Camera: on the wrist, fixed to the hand. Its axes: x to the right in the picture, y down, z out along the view.
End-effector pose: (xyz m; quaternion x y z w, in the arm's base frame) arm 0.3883 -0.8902 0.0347 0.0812 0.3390 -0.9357 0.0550
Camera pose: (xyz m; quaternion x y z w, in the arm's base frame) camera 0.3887 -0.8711 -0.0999 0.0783 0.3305 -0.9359 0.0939
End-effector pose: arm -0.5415 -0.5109 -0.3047 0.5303 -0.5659 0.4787 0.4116
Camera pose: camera -0.6179 -0.4056 -0.2653 0.5192 -0.5891 0.4871 0.3822
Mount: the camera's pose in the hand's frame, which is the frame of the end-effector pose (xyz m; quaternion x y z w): 0.0242 0.0696 -0.1142 0.0047 -0.0164 0.0361 0.9992
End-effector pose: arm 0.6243 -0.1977 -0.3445 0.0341 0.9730 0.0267 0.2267
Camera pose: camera 0.5558 -0.1306 -0.2481 0.0707 0.9674 0.0297 0.2414
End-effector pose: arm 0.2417 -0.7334 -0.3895 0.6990 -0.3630 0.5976 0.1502
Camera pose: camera 0.1115 -0.7159 -0.3547 0.6958 -0.3876 0.5928 0.1193
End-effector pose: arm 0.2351 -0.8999 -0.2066 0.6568 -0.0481 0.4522 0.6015
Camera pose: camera 0.1458 -0.8120 -0.1540 0.6648 -0.0795 0.4630 0.5808
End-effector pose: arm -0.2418 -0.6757 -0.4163 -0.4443 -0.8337 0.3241 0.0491
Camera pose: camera -0.1647 -0.5728 -0.3723 -0.4685 -0.8163 0.3368 0.0258
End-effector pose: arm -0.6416 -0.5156 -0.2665 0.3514 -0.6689 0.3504 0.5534
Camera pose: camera -0.6483 -0.3843 -0.2320 0.3353 -0.6885 0.3675 0.5277
